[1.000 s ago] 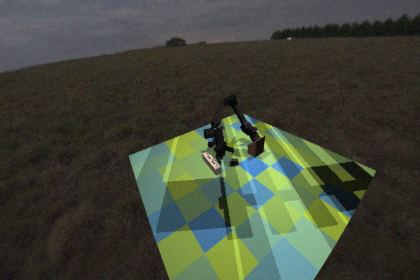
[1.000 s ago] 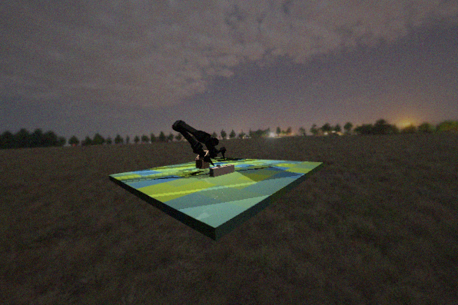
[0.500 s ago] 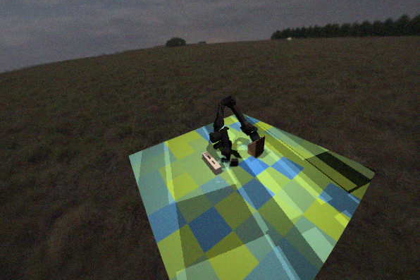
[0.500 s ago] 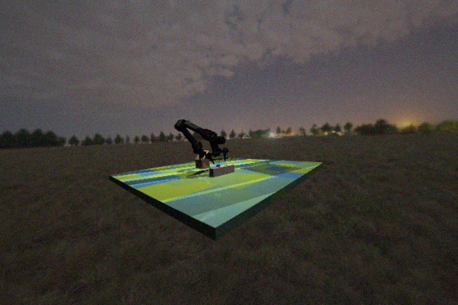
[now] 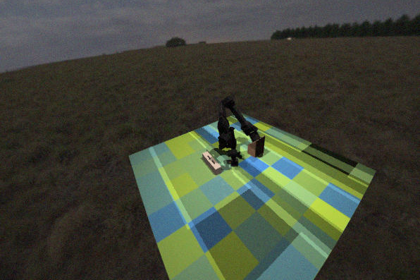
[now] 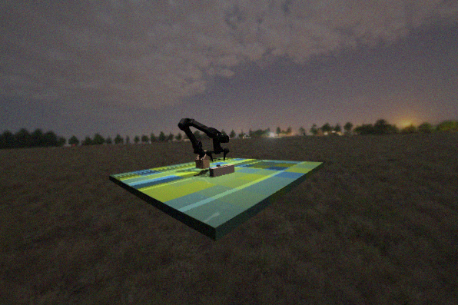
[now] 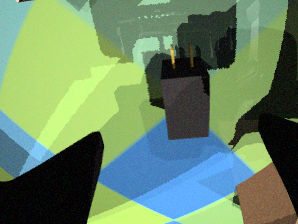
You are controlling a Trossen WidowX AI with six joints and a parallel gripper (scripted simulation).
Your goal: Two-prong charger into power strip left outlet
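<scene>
Now: the black two-prong charger 5 cm below my gripper tip and 1 cm to the right of it.
</scene>
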